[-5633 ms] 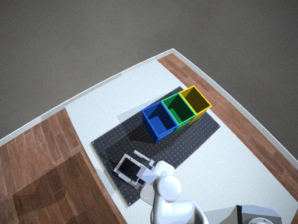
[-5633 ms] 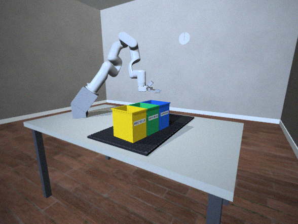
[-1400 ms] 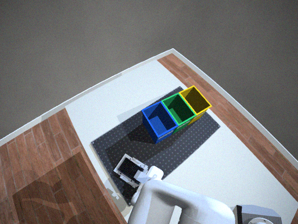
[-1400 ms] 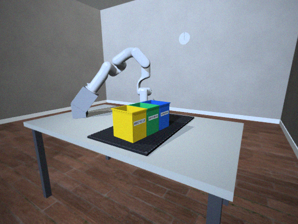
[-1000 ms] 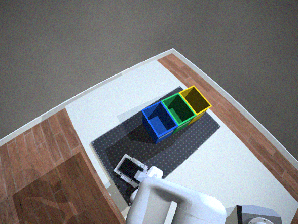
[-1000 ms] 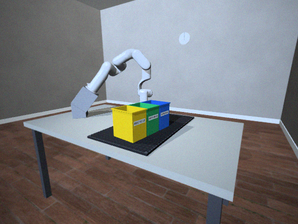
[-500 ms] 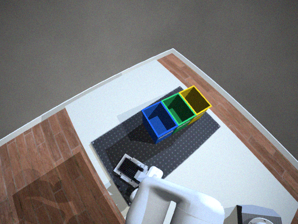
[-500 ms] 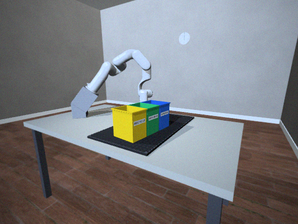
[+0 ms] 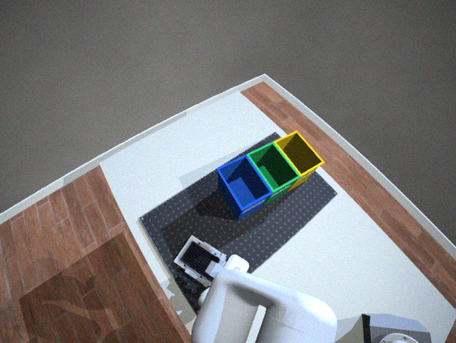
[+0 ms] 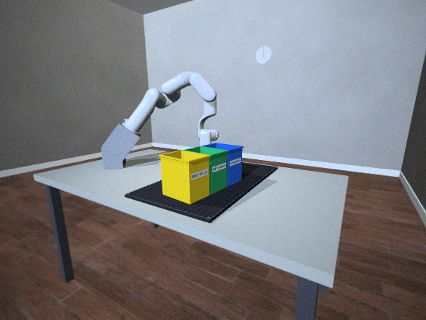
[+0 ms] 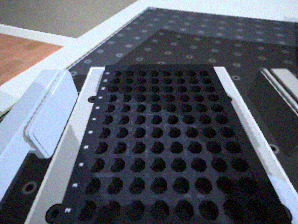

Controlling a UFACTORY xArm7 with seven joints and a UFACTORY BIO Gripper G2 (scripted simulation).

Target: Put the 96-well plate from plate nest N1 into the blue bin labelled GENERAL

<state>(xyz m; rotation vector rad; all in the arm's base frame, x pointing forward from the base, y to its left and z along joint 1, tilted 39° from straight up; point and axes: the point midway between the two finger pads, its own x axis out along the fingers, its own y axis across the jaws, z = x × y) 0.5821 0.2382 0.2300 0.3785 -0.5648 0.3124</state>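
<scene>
Now: the black 96-well plate 20 mm below my hand. Round my hand: green bin: 400 mm to the right, 130 mm ahead, 50 mm above; blue general bin: 270 mm to the right, 130 mm ahead, 50 mm above; white plate nest N1: 30 mm below.
</scene>
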